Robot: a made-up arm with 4 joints.
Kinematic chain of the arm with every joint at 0, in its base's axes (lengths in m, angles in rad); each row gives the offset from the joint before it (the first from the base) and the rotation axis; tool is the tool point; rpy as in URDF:
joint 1: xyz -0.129 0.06 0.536 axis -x
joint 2: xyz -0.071 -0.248 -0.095 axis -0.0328 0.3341 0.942
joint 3: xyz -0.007 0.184 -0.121 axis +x
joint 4: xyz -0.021 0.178 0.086 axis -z
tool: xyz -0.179 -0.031 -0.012 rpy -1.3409 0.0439 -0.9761
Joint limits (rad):
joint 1: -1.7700..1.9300
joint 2: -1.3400..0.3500
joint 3: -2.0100..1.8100
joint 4: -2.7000..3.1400
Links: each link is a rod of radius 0.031 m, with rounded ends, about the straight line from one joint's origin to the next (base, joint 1, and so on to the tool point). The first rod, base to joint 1, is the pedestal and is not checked.
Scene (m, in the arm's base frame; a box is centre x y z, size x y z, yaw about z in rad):
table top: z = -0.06
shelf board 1: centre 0.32 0.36 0.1 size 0.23 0.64 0.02 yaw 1
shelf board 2: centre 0.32 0.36 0.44 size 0.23 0.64 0.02 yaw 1
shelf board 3: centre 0.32 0.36 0.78 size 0.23 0.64 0.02 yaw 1
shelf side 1: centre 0.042 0.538 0.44 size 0.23 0.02 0.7 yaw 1
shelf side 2: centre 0.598 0.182 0.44 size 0.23 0.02 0.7 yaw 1
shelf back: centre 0.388 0.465 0.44 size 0.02 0.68 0.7 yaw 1
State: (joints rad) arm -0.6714 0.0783 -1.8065 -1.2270
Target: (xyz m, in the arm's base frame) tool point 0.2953 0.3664 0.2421
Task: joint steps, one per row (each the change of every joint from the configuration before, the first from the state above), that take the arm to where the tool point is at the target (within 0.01 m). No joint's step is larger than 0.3 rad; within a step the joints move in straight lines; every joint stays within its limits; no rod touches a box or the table.
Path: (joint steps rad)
1: 0.0830 -0.2167 0.1487 0.2893
2: 0.0830 -0.2166 0.1486 0.2892
3: 0.0831 -0.2167 0.1487 0.2893
4: 0.0830 -0.2167 0.1486 0.2893
5: 0.0830 -0.2167 0.1487 0.2892
6: 0.0830 -0.2166 0.1486 0.2893
7: -0.2668 -0.0296 -0.0640 0.2948
8: -0.2669 -0.0296 -0.0641 0.2949
9: -0.2668 -0.0295 -0.0640 0.2948
10: -0.2669 -0.0296 -0.0640 0.2949

